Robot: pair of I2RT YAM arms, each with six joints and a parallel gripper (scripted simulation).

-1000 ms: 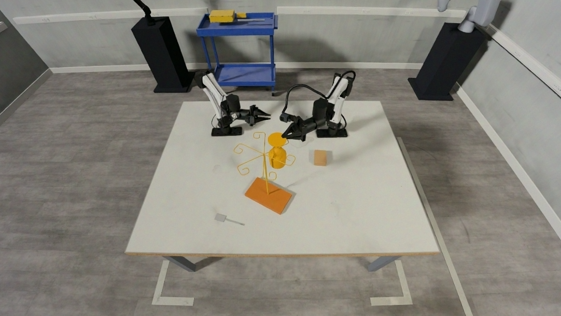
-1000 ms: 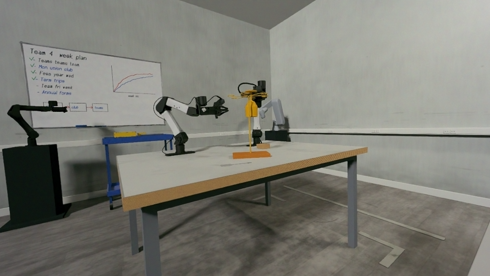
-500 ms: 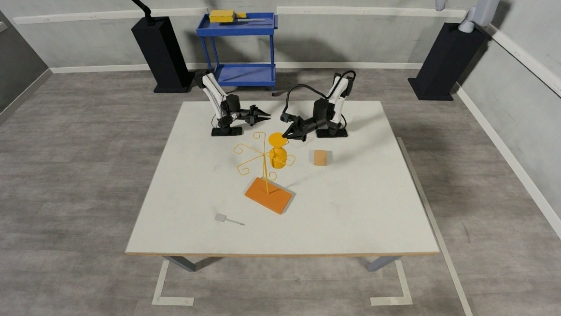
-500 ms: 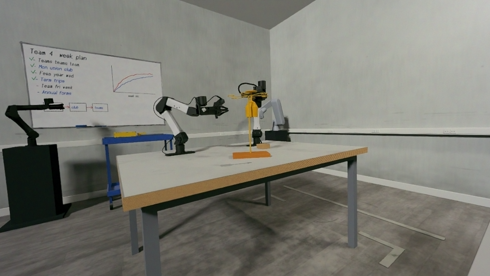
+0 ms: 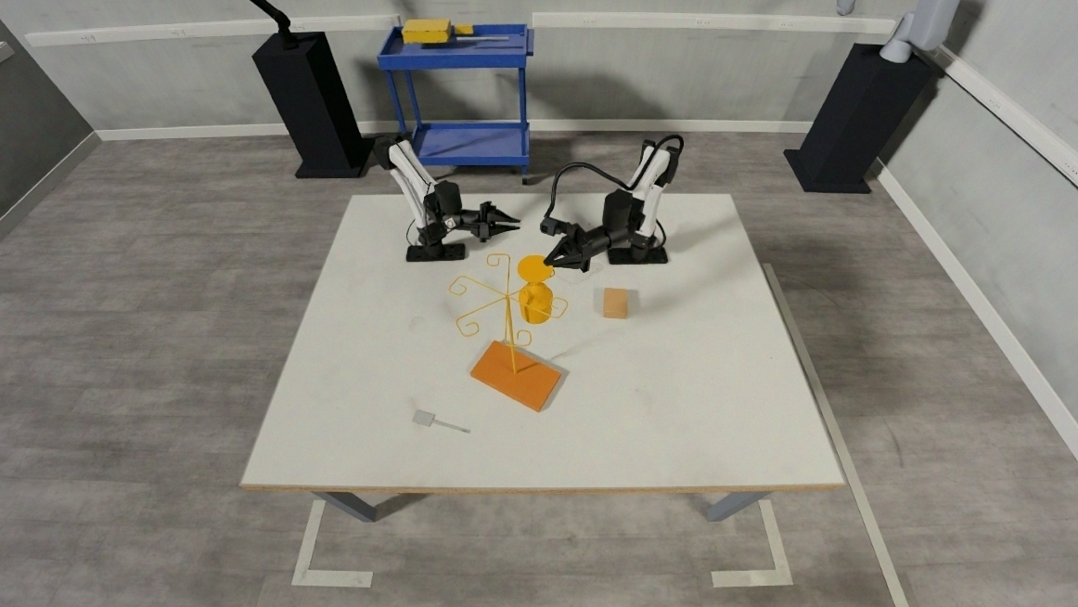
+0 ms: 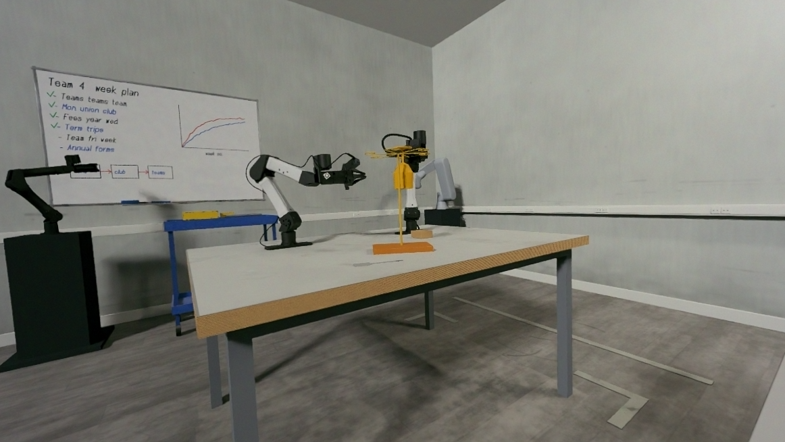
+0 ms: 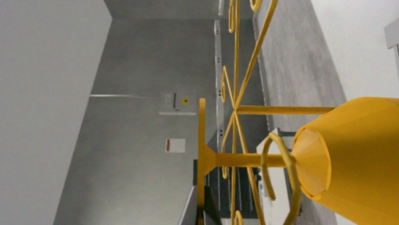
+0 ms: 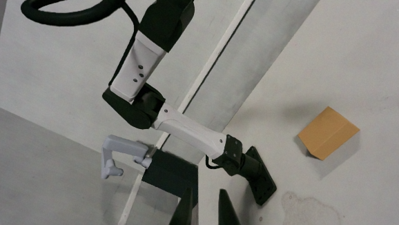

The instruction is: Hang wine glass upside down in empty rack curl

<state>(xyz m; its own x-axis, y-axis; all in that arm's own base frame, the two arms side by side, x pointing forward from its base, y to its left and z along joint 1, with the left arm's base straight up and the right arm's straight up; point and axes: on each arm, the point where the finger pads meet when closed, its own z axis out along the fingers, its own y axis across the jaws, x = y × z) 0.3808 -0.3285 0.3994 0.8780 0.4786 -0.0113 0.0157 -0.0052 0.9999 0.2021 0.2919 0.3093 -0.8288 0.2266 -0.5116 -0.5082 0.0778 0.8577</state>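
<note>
The yellow wine glass is 6 cm below my left hand, 3 cm to the right of it and 1 cm ahead of it. From my left hand the other things lie so: tan block: 38 cm below, 21 cm to the left, 18 cm behind; flat grey tool: 40 cm below, 28 cm to the right, 21 cm ahead.
</note>
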